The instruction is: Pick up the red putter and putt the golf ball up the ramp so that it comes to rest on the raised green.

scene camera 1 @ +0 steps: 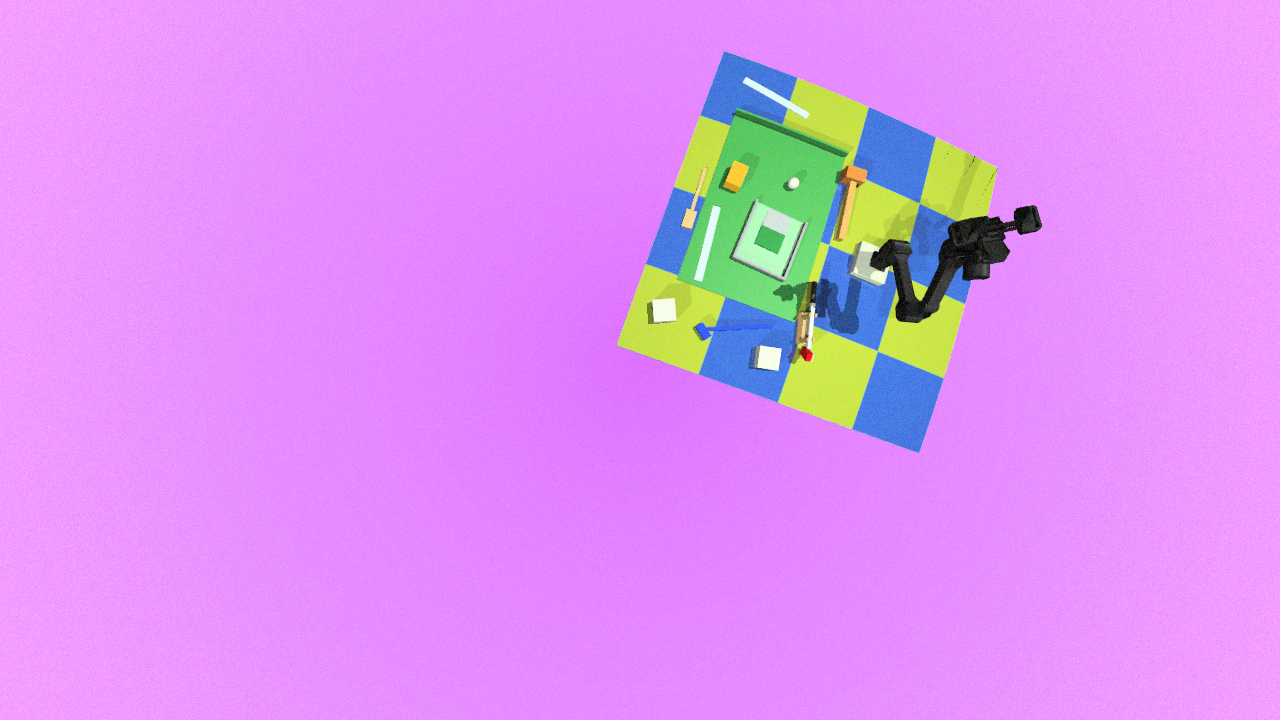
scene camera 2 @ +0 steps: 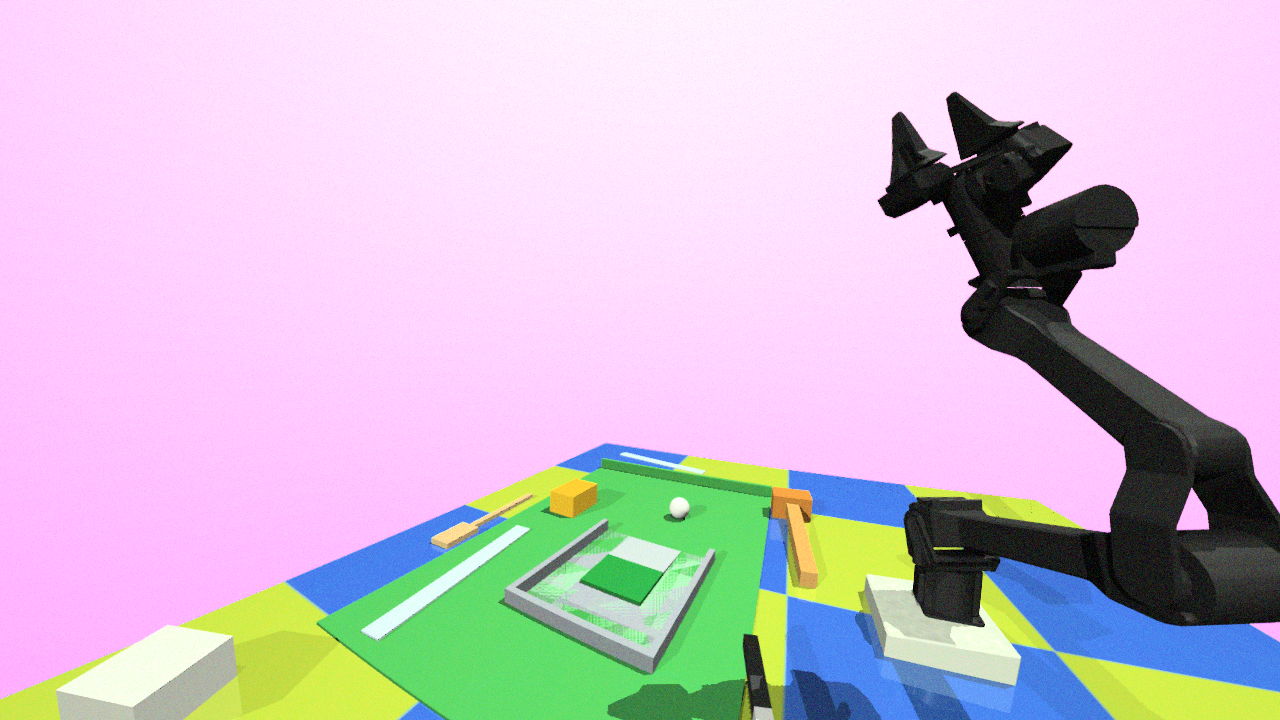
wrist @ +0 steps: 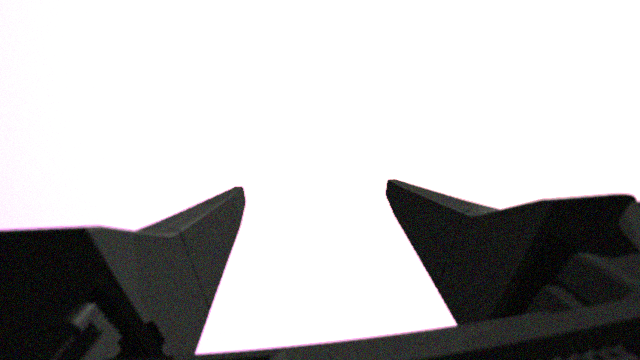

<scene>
my gripper: scene camera 1 1009,213; scene camera 2; wrist
wooden mallet: scene camera 1; scene camera 2; not seen in the wrist view (out of frame)
same spot on wooden mallet: (scene camera 1: 854,177) = (scene camera 2: 789,496)
same spot on my gripper: (scene camera 2: 975,132) = (wrist: 455,248)
</scene>
